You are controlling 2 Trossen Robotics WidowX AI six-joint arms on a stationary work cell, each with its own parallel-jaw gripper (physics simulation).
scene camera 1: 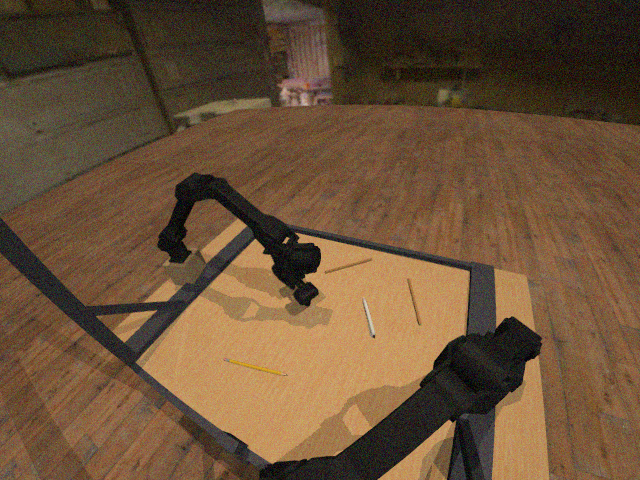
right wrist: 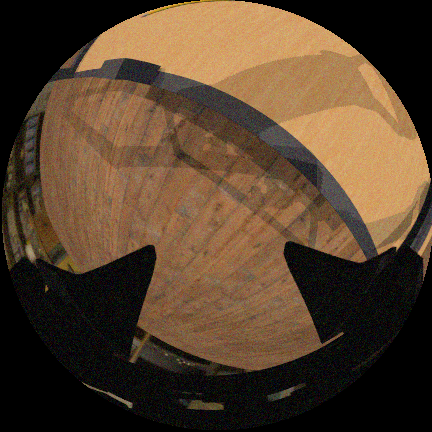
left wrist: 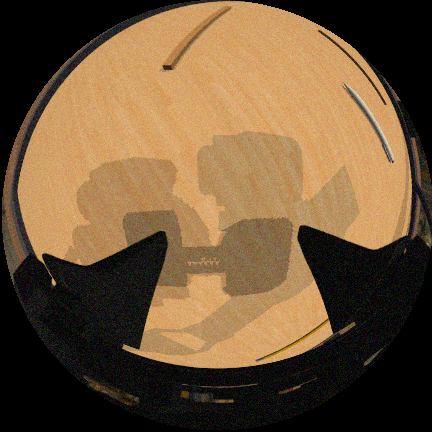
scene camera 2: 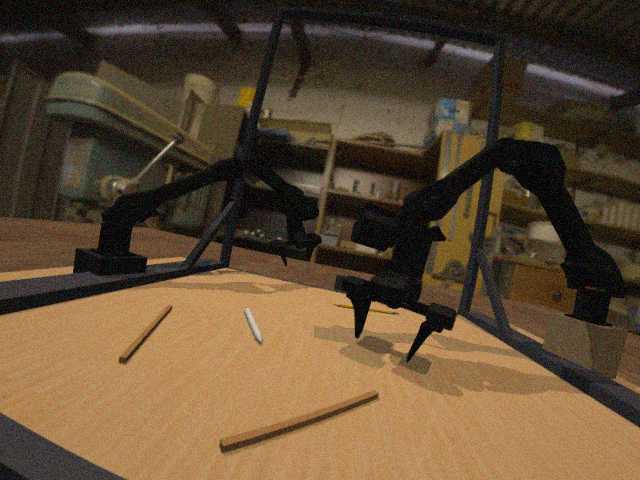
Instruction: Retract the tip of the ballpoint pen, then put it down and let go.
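Pixels of known places: left gripper, between the fingertips: [left wrist: 234, 235] [scene camera 2: 381, 349]; right gripper, between the fingertips: [right wrist: 221, 251] [scene camera 2: 297, 263]; left arm's base, origin of its link: [scene camera 1: 180, 256] [scene camera 2: 587, 320]; right arm's base, origin of its link: [scene camera 2: 112, 253].
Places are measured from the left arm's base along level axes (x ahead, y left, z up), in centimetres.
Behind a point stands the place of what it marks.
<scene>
The white pen [scene camera 1: 368, 317] @[y -11.2, x 66.7, z -9.4 cm] [scene camera 2: 253, 325] @[y -8.4, x 66.5, z -9.3 cm] [left wrist: 371, 122] @[y -9.5, x 65.9, z -9.9 cm] lies flat on the table. It has a tapered end and a dark end; whether its writing tip is out is too small to tell. My left gripper [scene camera 1: 305, 294] @[y -5.2, x 45.3, z -9.8 cm] [scene camera 2: 383, 348] @[y -5.2, x 45.3, z -9.8 cm] [left wrist: 234, 235] @[y -5.2, x 45.3, z -9.8 cm] is open and empty, pointing down low above the table, to the right of the pen in scene camera 2 and left of it in scene camera 1. My right gripper [scene camera 2: 298, 256] @[y -60.9, x 55.2, z -4.7 cm] [right wrist: 221, 251] @[y -60.9, x 55.2, z -4.7 cm] is open and empty, raised at the far side in scene camera 2. In its wrist view it is over the wooden floor beyond the table's edge.
One brown stick [scene camera 1: 414, 302] @[y -4.6, x 80.3, z -9.8 cm] [scene camera 2: 146, 334] @[y -0.8, x 79.7, z -9.8 cm] lies near the pen. Another brown stick [scene camera 1: 348, 265] @[y 10.0, x 59.0, z -9.7 cm] [scene camera 2: 299, 421] @[y 11.3, x 60.9, z -9.7 cm] [left wrist: 197, 37] @[y 8.3, x 56.0, z -10.2 cm] lies nearer the left gripper. A yellow pencil [scene camera 1: 255, 366] @[y -29.6, x 38.5, z -9.6 cm] [scene camera 2: 368, 308] [left wrist: 295, 341] @[y -29.3, x 37.5, z -10.1 cm] lies farther off. A dark frame [scene camera 1: 481, 294] [right wrist: 220, 102] borders the table.
</scene>
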